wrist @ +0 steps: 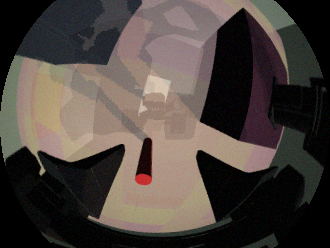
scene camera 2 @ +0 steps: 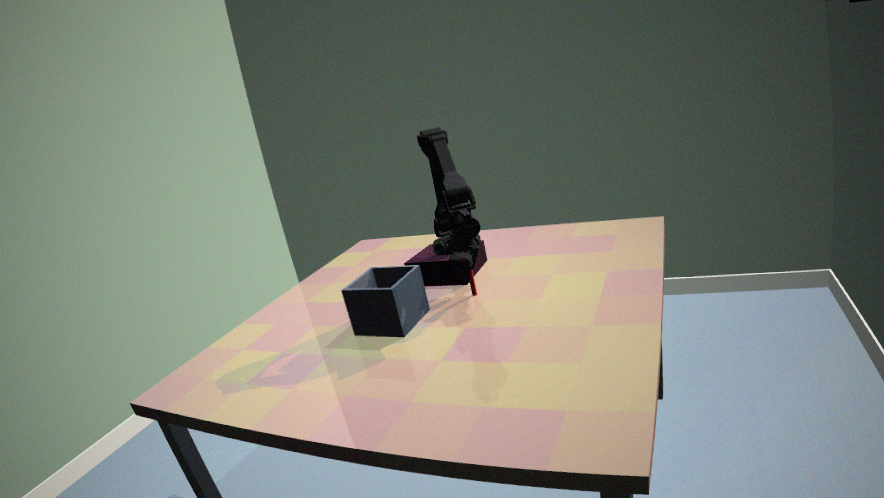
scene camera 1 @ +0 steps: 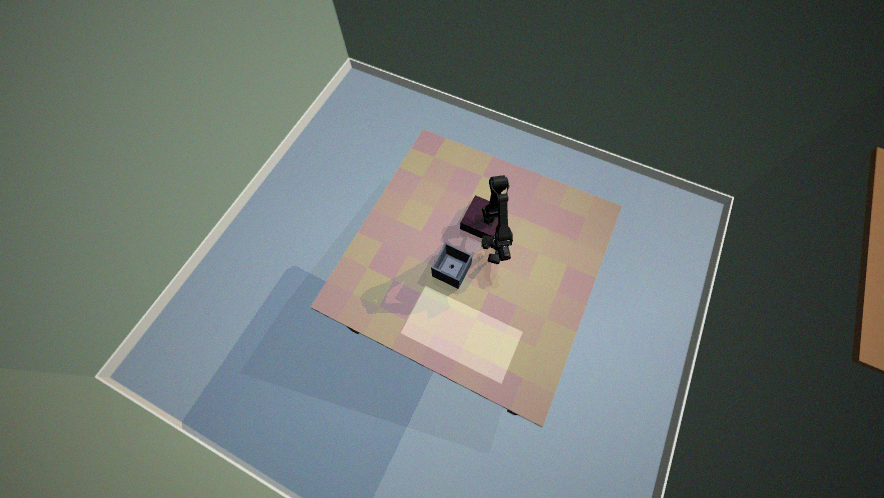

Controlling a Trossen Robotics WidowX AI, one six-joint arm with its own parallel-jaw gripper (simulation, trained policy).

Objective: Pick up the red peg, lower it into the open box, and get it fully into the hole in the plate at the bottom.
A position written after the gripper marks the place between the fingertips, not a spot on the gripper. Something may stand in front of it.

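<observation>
A grey-blue box point(scene camera 2: 389, 301) is part of the scene, and the box point(scene camera 1: 447, 250) is visible from another camera too. The gripper point(scene camera 2: 469, 277) can be seen along with it, and the wrist view also takes in the gripper point(wrist: 161, 152).
</observation>
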